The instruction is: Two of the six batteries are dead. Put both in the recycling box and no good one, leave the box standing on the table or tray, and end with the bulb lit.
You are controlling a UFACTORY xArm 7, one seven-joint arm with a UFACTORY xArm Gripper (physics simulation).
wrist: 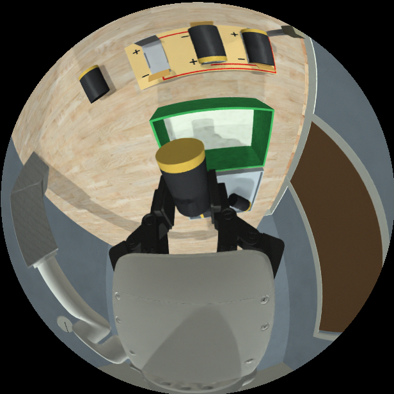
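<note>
My gripper (189, 182) is shut on a black battery (186, 177) with its gold end up, held near the front edge of the green recycling box (212, 163). The box stands upright on the table; no battery shows on the visible part of its pale floor. On the circuit board (134, 64), two batteries (207, 44) (257, 48) lie in the middle and right bays, gold ends at the plus marks; the left bay (157, 56) is empty. Another battery (94, 84) lies on the table at the left. One battery (239, 202) lies in the grey tray (252, 182), partly hidden. No lit bulb shows.
A dark grey piece (292, 32) on a thin rod adjoins the board's right end. A large grey block (34, 210) with a pale curved arm is at the left. The wooden table's (120, 135) right edge runs just past the box and tray.
</note>
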